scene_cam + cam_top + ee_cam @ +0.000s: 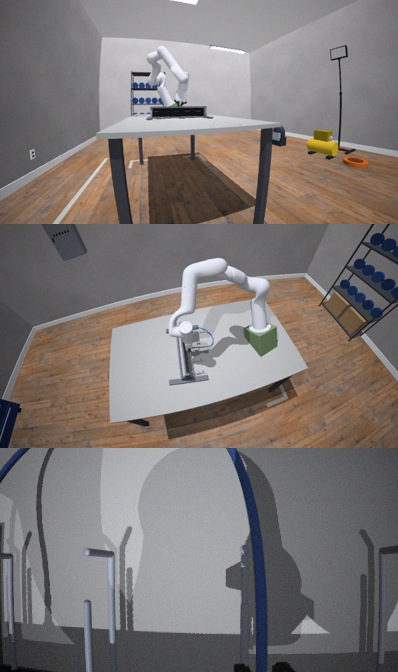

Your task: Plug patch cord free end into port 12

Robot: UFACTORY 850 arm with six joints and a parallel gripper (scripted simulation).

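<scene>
My hand is 2 cm short of the plug and 1 cm above it.
</scene>
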